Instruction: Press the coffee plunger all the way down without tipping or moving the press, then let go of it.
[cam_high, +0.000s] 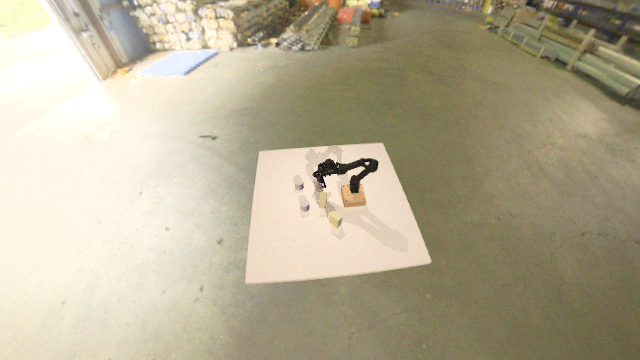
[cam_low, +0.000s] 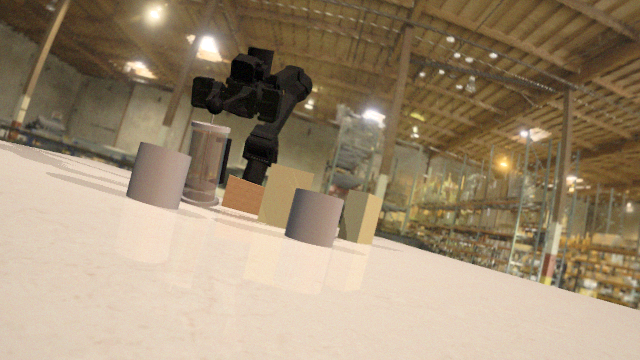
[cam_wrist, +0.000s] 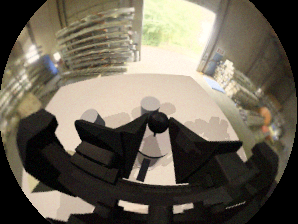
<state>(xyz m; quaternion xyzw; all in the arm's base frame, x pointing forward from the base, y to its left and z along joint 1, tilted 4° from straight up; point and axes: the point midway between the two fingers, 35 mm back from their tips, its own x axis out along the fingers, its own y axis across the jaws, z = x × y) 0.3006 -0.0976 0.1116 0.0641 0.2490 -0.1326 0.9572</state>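
My gripper tip is 80 mm above the glass coffee press, 40 mm past it and 10 mm to the right of it.
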